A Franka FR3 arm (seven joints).
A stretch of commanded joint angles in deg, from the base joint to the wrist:
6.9, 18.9, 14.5, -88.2, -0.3, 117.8, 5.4
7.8, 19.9, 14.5, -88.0, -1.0, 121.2, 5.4
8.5, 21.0, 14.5, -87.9, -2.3, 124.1, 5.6
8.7, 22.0, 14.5, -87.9, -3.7, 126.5, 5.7
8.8, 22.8, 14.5, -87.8, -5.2, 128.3, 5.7
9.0, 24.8, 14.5, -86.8, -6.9, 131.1, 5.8
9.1, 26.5, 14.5, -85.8, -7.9, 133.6, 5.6
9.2, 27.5, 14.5, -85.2, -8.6, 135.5, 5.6
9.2, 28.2, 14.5, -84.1, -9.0, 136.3, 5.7
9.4, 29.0, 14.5, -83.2, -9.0, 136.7, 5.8
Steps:
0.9, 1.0, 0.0, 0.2, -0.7, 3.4, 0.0
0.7, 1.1, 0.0, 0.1, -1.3, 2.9, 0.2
0.2, 1.0, 0.0, 0.0, -1.4, 2.4, 0.1
0.1, 0.8, 0.0, 0.1, -1.5, 1.8, 0.0
0.2, 2.0, 0.0, 1.0, -1.7, 2.8, 0.1
0.1, 1.7, 0.0, 1.0, -1.0, 2.5, -0.2
0.1, 1.0, 0.0, 0.6, -0.7, 1.9, 0.0
0.0, 0.7, 0.0, 1.1, -0.4, 0.8, 0.1
0.2, 0.8, 0.0, 0.9, 0.0, 0.4, 0.1

